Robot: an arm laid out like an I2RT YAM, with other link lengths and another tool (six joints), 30 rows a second.
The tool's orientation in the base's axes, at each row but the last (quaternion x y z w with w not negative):
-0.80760 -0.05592 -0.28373 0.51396
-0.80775 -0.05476 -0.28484 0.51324
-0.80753 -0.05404 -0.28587 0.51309
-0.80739 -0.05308 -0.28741 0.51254
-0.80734 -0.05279 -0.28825 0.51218
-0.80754 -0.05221 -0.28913 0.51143
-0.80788 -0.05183 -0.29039 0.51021
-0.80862 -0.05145 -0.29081 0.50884
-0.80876 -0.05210 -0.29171 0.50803
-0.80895 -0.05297 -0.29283 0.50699
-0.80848 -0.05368 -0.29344 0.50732
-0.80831 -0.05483 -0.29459 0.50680
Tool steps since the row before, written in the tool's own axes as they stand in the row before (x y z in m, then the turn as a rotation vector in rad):
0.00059 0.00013 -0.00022 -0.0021 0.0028 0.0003
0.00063 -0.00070 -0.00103 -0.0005 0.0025 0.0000
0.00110 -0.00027 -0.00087 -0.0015 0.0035 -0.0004
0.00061 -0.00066 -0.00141 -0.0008 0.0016 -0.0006
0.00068 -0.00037 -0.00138 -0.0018 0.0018 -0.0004
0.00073 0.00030 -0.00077 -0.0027 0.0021 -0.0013
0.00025 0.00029 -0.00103 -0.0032 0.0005 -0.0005
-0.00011 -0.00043 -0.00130 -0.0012 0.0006 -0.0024
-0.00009 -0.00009 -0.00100 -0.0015 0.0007 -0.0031
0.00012 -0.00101 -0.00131 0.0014 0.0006 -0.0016
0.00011 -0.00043 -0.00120 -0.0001 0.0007 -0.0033
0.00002 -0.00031 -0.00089 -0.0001 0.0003 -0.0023
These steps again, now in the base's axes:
0.00045 -0.00037 0.00027 -0.0006 -0.0006 -0.0034
-0.00016 -0.00069 0.00120 0.0005 -0.0011 -0.0023
0.00046 -0.00085 0.00105 -0.0001 -0.0017 -0.0034
-0.00032 -0.00103 0.00128 -0.0003 -0.0011 -0.0015
-0.00015 -0.00115 0.00107 -0.0010 -0.0008 -0.0022
0.00040 -0.00096 0.00038 -0.0020 -0.0015 -0.0027
-0.00011 -0.00107 0.00022 -0.0027 0.0000 -0.0019
-0.00080 -0.00088 0.00069 -0.0018 -0.0021 -0.0004
-0.00053 -0.00079 0.00034 -0.0023 -0.0027 -0.0004
-0.00084 -0.00066 0.00127 0.0007 -0.0019 0.0008
-0.00058 -0.00084 0.00077 -0.0012 -0.0031 0.0004
-0.00048 -0.00061 0.00053 -0.0009 -0.0021 0.0004

